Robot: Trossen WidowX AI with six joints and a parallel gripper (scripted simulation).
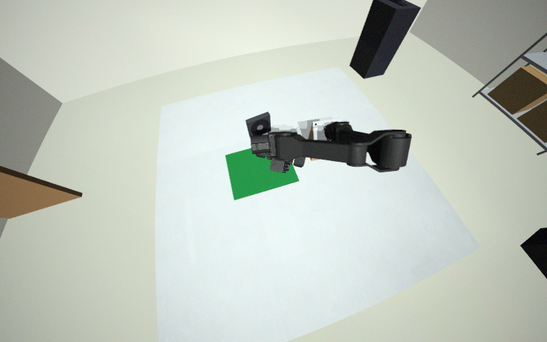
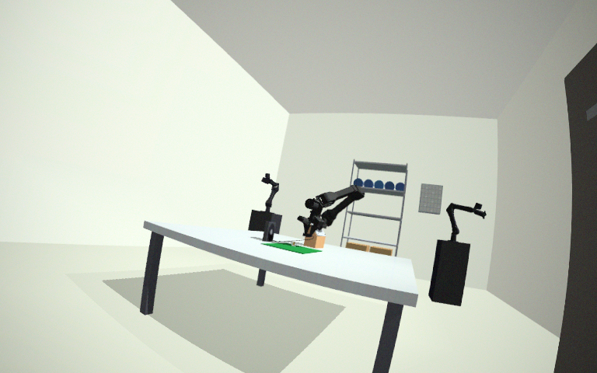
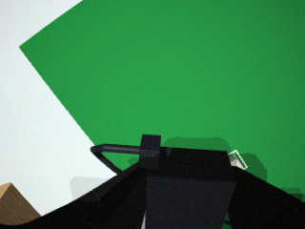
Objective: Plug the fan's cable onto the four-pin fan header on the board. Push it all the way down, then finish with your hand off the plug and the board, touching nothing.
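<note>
The black plug is 1 cm behind my gripper tip and 1 cm to the right of it. The rest, counted from my gripper tip: green board: 8 cm ahead, 4 cm to the right, 9 cm below; black fan: 2 cm ahead, 23 cm to the right, 2 cm below.
</note>
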